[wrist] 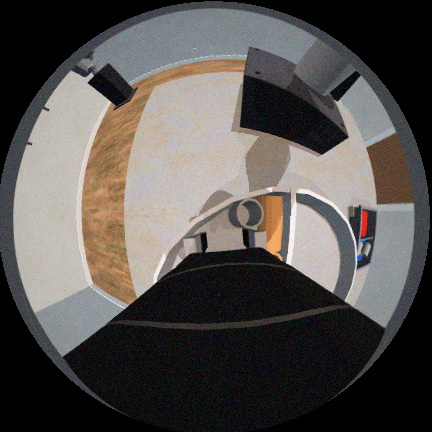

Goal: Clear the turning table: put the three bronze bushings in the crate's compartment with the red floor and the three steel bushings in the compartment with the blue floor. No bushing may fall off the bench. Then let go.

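Frame: origin at the arm's base, x left, y ahead, z down, level; centimetres.
Where they show: gripper, fingertip midpoint: [224,237]; arm's base at its link origin: [310,81].
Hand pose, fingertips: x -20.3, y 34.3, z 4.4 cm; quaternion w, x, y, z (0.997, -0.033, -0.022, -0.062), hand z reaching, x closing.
Note:
Things, the pixels of their top centre, and the offset from my fingertips. "spot": a spot on its surface instead.
- grey steel bushing at its top centre: [246,214] dz -1.8, dx +2.7, dy -3.3 cm
- bronze-coloured surface at a spot on its surface: [273,215] spot: dz -0.9, dx +6.5, dy -3.3 cm
- crate at its top centre: [367,238] dz +3.2, dx +43.7, dy +2.3 cm
- red-floored compartment at a spot on its surface: [364,223] spot: dz +7.6, dx +48.1, dy -1.9 cm
- grey steel at its top centre: [368,250] dz +3.8, dx +47.4, dy +6.3 cm
- pale divider at a spot on its surface: [292,225] spot: dz -2.0, dx +9.0, dy -2.1 cm
A grey steel bushing [233,215] stands upright with its hollow end facing the camera, inside the pale rim of what looks like the turning table [347,250]. My gripper [224,237] is open and empty; the bushing is just beyond its right finger, not between the fingers. A bronze-coloured surface [273,215] shows right of that finger, with a curved bronze edge below it, partly hidden by my gripper's body; I cannot tell how many bushings this is. The crate [372,220] is far right, with a red-floored compartment [364,223] and a blue-floored one [359,258] holding grey steel [366,249].
A pale divider [292,225] crosses the rimmed round area right of the bronze. A large black block [285,110] bears a grey column [320,65] at the upper right. A black box [110,84] is at the upper left. My gripper's dark body hides the lower middle.

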